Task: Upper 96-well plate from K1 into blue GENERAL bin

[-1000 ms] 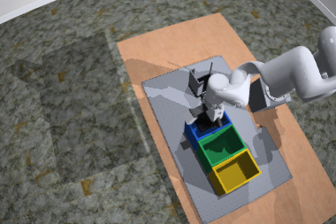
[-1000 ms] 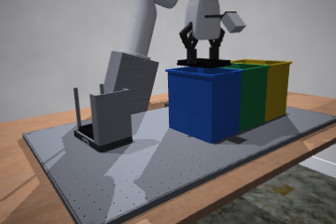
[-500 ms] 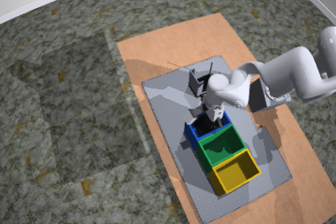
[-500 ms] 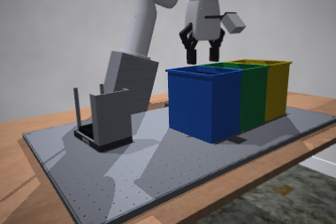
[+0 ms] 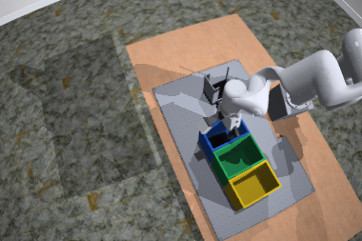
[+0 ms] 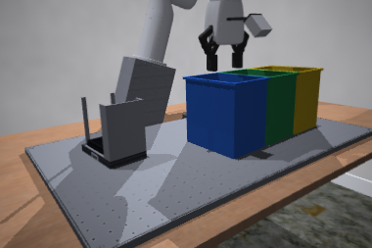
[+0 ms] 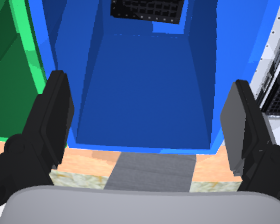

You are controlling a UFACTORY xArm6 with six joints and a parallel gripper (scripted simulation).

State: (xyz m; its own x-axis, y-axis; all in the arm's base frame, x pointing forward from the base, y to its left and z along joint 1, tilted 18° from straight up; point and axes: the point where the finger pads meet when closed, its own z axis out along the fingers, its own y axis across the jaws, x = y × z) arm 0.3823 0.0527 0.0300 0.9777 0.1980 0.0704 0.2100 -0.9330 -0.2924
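Now: hand 12 cm above the blue bin. Round my hand: yellow bin (6 cm behind, 26 cm to the left, 12 cm below); then green bin (3 cm behind, 13 cm to the left, 12 cm below).
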